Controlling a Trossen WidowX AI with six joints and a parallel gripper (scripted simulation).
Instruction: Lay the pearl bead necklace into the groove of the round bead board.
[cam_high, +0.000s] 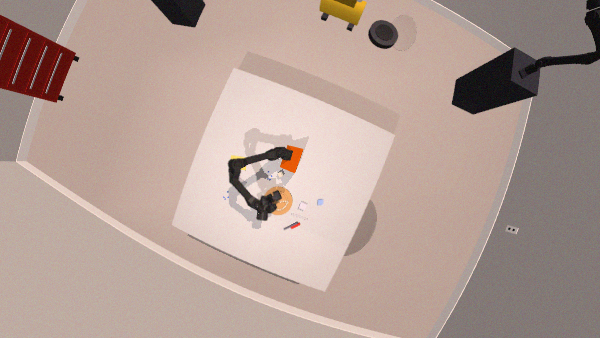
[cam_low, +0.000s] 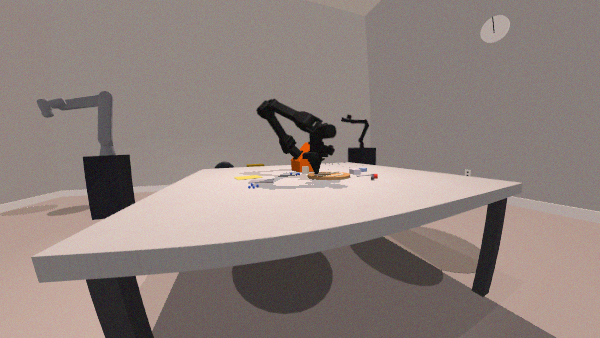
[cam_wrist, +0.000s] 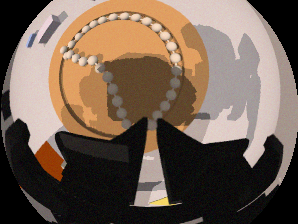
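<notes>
My gripper tip is now 60 mm to the right of the round tan bead board and 10 mm above it. Also, from my gripper tip: tool: 220 mm to the left, 140 mm ahead, 10 mm below; yellow pad: 290 mm to the right, 170 mm behind, 20 mm below; white square: 240 mm to the left, 20 mm behind, 10 mm below.
</notes>
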